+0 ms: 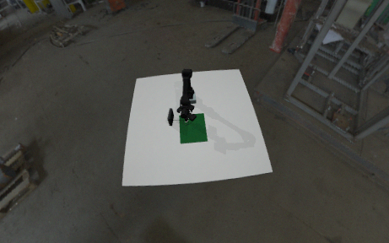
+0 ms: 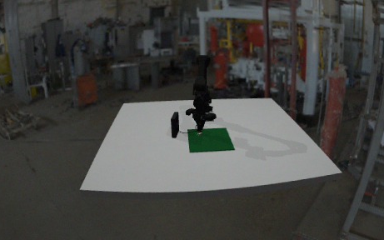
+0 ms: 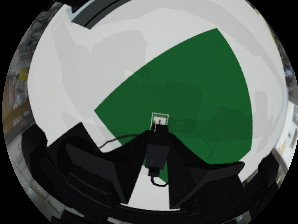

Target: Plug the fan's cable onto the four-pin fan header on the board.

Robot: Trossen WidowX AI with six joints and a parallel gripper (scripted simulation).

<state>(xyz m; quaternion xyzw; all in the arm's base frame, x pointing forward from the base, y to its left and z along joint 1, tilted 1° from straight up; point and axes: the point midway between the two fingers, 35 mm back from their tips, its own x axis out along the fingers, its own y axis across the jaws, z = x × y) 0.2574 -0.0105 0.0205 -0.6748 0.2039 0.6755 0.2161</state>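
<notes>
The pale four-pin header is 1 cm ahead of my gripper tip and 4 cm below it. Round my gripper tip: green board 7 cm ahead, 5 cm to the left, 5 cm below; then black fan 14 cm to the right, 2 cm above; then black plug 1 cm ahead, 1 cm above.
</notes>
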